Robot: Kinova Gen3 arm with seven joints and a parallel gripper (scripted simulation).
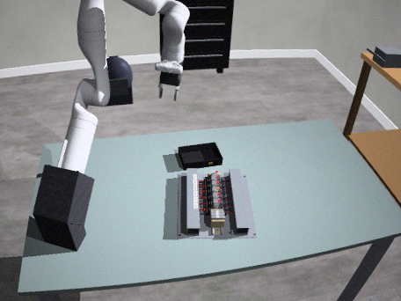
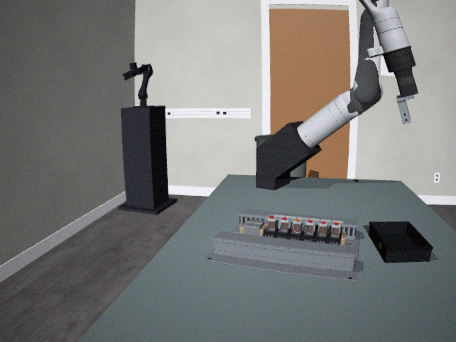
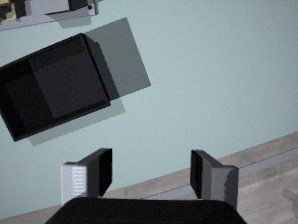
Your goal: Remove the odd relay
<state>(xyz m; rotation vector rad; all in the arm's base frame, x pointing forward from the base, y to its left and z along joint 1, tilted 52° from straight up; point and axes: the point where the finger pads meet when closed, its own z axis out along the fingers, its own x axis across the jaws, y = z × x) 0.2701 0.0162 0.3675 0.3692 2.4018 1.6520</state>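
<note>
Right now the relay is 16 cm ahead of my hand, 26 cm to the right of it and 26 cm below it. Also, from my hand: black parts tray (13 cm ahead, 1 cm to the right, 29 cm below).
</note>
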